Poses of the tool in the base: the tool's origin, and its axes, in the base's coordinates. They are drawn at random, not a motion.
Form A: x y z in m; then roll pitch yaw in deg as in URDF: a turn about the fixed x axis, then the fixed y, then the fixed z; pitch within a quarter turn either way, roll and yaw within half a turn.
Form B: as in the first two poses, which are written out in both.
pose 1, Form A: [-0.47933 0.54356 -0.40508 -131.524 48.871 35.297]
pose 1, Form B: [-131.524 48.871 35.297 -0.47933 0.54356 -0.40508]
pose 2, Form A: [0.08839 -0.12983 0.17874 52.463 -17.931 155.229]
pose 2, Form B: [52.463 -17.931 155.229 0.08839 -0.12983 0.17874]
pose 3, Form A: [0.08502 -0.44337 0.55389 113.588 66.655 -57.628]
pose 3, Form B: [113.588 66.655 -57.628 0.08502 -0.44337 0.55389]
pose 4, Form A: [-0.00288 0.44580 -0.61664 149.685 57.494 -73.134]
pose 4, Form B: [149.685 57.494 -73.134 -0.00288 0.44580 -0.61664]
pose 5, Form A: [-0.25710 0.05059 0.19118 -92.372 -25.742 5.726]
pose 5, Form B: [-92.372 -25.742 5.726 -0.25710 0.05059 0.19118]
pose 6, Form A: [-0.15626 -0.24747 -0.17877 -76.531 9.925 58.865]
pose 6, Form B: [-76.531 9.925 58.865 -0.15626 -0.24747 -0.17877]
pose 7, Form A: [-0.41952 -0.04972 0.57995 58.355 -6.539 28.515]
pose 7, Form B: [58.355 -6.539 28.515 -0.41952 -0.04972 0.57995]
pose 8, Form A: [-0.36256 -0.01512 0.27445 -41.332 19.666 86.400]
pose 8, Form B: [-41.332 19.666 86.400 -0.36256 -0.01512 0.27445]
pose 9, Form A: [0.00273 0.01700 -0.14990 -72.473 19.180 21.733]
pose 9, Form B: [-72.473 19.180 21.733 0.00273 0.01700 -0.14990]
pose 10, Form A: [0.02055 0.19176 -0.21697 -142.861 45.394 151.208]
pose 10, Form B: [-142.861 45.394 151.208 0.02055 0.19176 -0.21697]
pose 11, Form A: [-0.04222 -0.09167 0.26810 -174.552 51.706 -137.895]
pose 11, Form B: [-174.552 51.706 -137.895 -0.04222 -0.09167 0.26810]
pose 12, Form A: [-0.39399 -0.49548 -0.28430 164.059 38.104 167.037]
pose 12, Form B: [164.059 38.104 167.037 -0.39399 -0.49548 -0.28430]
